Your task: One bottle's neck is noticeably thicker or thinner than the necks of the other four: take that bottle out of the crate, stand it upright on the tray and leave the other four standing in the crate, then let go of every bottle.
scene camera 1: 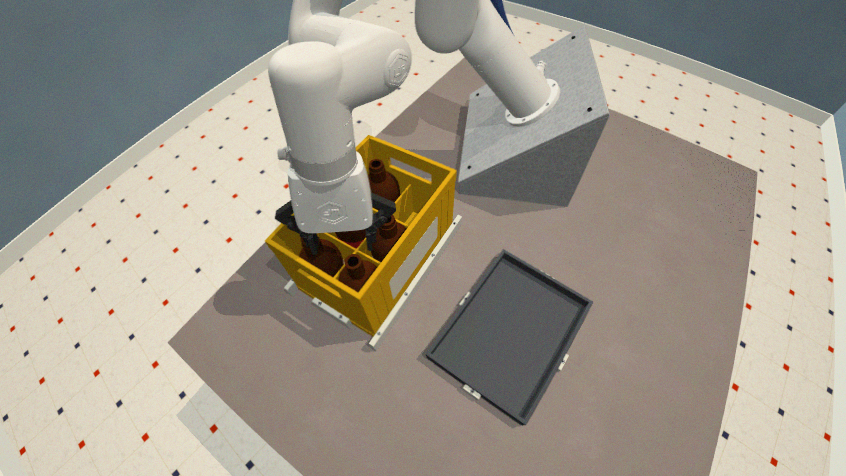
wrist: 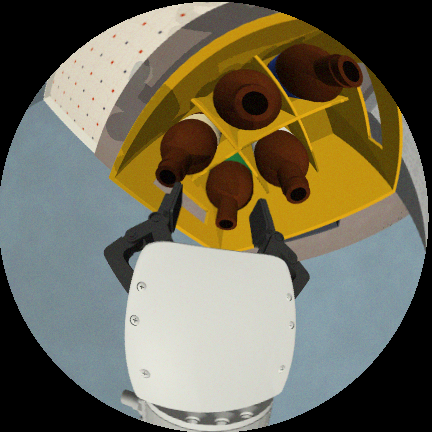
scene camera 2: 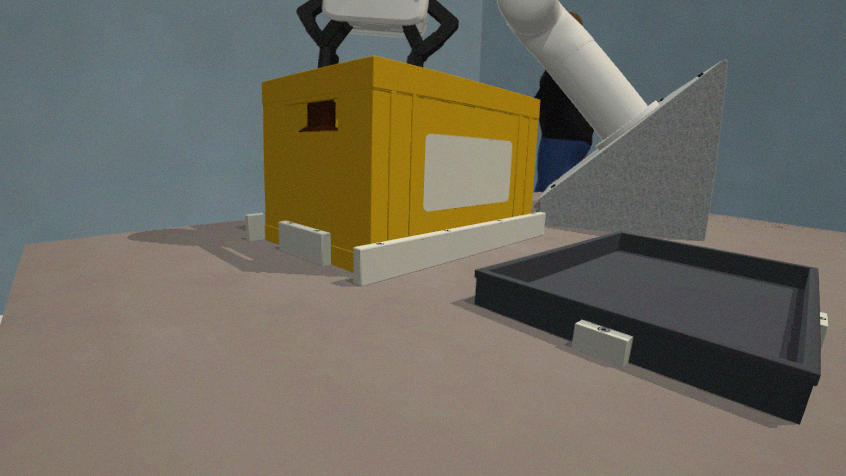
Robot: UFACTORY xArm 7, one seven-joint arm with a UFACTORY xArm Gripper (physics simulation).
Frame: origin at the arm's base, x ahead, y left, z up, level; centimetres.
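Seen in the pictures: gripper, between the fingertips: (scene camera 1: 342, 245) (wrist: 218, 200); arm's base, origin of its link: (scene camera 1: 532, 104) (scene camera 2: 628, 128).
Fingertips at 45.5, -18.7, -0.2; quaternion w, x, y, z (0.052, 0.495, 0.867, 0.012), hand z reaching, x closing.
Offsets run from my fingertips to a thing's middle, as dx, dy, dz. "*": to the spot under its first point.
My gripper (scene camera 1: 341, 243) (scene camera 2: 371, 53) (wrist: 218, 200) is open and empty, fingertips around the crate's rim height. Five brown bottles stand in the yellow crate @(-7.5, -0.1, -7.2) (scene camera 1: 414, 236) (scene camera 2: 319, 177) (wrist: 355, 165). The middle bottle @(-8.5, -4.6, -7.4) (wrist: 247, 100) has the widest-looking mouth in the wrist view, seen nearly end-on; the gripper mostly hides it in scene view 1. One finger covers the neck of the near left bottle @(+1.1, -5.5, -7.4) (scene camera 1: 324, 258) (wrist: 189, 146). The others are the green-labelled bottle @(+2.0, +3.0, -7.4) (scene camera 1: 356, 273) (wrist: 229, 185), the right bottle @(-6.8, +4.1, -7.4) (scene camera 1: 387, 241) (wrist: 281, 159) and the blue-labelled back bottle @(-17.0, -3.2, -7.4) (scene camera 1: 384, 184) (wrist: 302, 72). The dark tray @(* -1.8, +28.5, -15.4) (scene camera 1: 508, 337) (scene camera 2: 709, 301) holds no bottle.
White stop strips @(* -3.8, +9.7, -13.0) (scene camera 1: 414, 284) (scene camera 2: 449, 239) run along the crate's base. Small white blocks @(* +9.5, +25.6, -14.4) (scene camera 1: 471, 391) (scene camera 2: 602, 343) sit against the tray's sides. The grey wedge base (scene camera 1: 532, 153) (scene camera 2: 650, 177) of the arm stands behind the crate and tray. Yellow dividers separate the bottles.
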